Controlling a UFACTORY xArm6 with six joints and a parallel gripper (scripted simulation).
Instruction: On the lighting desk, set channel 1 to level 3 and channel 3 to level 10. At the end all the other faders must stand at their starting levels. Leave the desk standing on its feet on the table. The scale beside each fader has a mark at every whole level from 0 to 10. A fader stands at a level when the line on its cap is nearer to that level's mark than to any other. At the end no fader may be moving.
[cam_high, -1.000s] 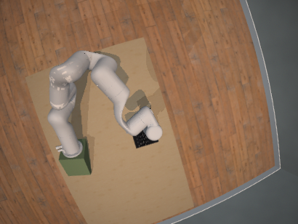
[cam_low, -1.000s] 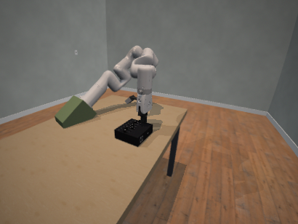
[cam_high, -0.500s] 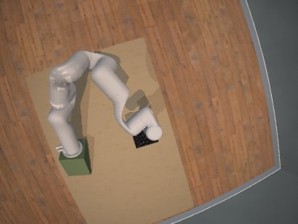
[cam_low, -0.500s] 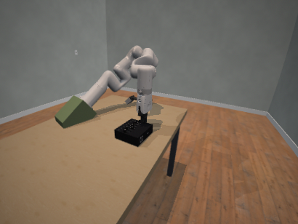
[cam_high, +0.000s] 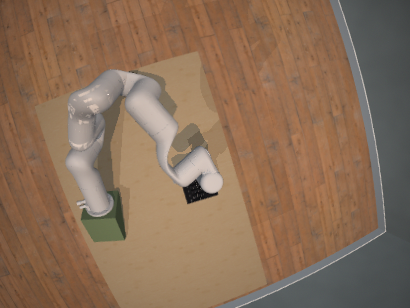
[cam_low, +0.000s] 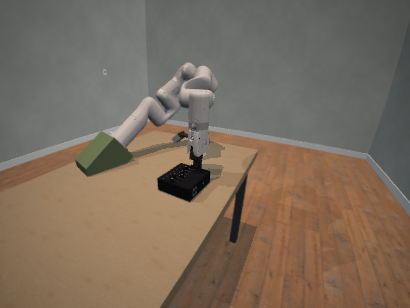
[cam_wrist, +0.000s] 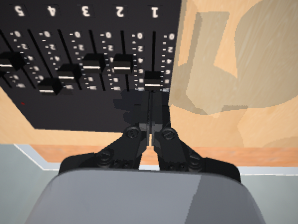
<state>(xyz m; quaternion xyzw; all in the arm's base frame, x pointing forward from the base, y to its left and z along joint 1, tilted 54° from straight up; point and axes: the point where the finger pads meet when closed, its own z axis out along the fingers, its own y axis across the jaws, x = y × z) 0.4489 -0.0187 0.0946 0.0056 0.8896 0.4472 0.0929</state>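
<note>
My hand is 30 mm past the channel 1 cap and 10 mm above it. Also, from my hand: channel 2 fader cap 40 mm behind, 20 mm to the right, 10 mm below; channel 3 cap 50 mm to the right, 40 mm behind, 10 mm below.
</note>
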